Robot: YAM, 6 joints.
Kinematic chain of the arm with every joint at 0, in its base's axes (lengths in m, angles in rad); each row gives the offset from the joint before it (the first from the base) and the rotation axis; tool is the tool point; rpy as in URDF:
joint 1: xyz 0 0 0.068 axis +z
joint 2: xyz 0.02 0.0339 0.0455 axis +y
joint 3: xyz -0.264 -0.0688 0 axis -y
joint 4: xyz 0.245 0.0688 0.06 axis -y
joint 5: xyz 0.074 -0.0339 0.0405 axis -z
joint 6: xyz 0.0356 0 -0.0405 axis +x
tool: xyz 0 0 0 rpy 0 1.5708 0
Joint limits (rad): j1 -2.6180..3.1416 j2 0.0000..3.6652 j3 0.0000..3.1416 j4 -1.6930..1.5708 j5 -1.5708..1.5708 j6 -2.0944..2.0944
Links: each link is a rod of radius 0.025 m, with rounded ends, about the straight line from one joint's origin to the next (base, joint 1, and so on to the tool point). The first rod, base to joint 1, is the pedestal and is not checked.
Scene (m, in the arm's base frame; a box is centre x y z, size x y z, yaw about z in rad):
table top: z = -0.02
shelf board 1: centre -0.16 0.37 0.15 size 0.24 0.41 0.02 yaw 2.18
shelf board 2: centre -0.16 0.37 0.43 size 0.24 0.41 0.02 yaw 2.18
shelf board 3: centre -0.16 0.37 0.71 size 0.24 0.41 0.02 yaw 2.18
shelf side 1: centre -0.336 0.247 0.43 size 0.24 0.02 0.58 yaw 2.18
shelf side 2: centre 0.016 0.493 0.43 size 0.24 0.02 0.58 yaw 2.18
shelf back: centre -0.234 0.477 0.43 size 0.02 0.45 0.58 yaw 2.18
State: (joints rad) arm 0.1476 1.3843 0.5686 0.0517 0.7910 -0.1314
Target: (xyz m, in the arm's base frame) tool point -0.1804 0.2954 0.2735
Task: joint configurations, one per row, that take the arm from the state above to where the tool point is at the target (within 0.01 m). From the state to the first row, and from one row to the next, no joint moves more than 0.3 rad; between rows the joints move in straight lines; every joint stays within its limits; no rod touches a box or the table.
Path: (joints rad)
1: 0.4374 1.4029 0.6296 0.0705 0.7617 -0.1314
2: 0.7271 1.4216 0.6906 0.0894 0.7324 -0.1314
3: 1.0169 1.4402 0.7516 0.1082 0.7030 -0.1314
4: 1.3066 1.4588 0.8126 0.1270 0.6737 -0.1314
5: 1.5964 1.4774 0.8736 0.1458 0.6444 -0.1314
6: 1.8862 1.4961 0.9346 0.1647 0.6151 -0.1314
7: 2.1759 1.5147 0.9956 0.1835 0.5858 -0.1314

